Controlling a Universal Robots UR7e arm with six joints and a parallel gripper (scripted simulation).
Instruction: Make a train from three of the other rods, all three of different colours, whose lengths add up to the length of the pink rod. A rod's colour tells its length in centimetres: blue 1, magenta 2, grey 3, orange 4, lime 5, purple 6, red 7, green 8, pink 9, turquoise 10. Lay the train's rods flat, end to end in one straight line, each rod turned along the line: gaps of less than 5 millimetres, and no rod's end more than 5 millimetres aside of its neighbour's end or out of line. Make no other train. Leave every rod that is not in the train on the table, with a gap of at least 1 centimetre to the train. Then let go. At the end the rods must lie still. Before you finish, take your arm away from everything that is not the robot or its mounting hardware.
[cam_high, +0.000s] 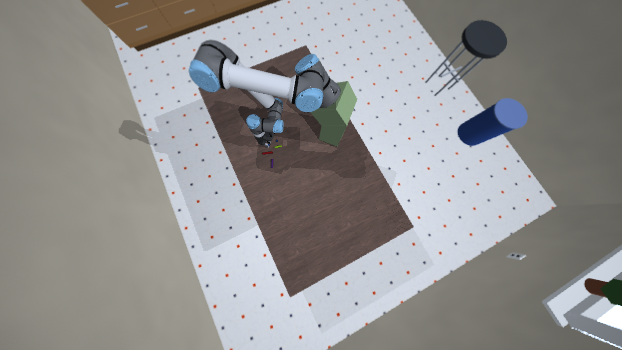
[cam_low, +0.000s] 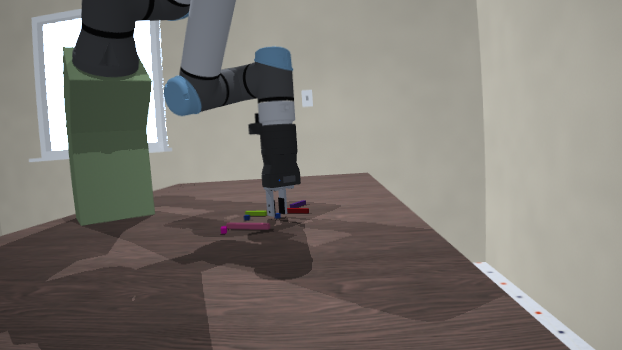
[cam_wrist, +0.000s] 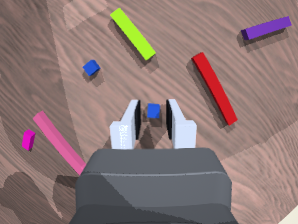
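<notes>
Right now my hand is 120 mm to the left of the magenta rod, 80 mm past it and 20 mm above it. The rest, counted from my hand: lime rod 60 mm behind, 40 mm to the left, 20 mm below; red rod 50 mm to the left, 30 mm ahead, 20 mm below; blue rod 70 mm behind, 20 mm below, 10 mm to the right.
</notes>
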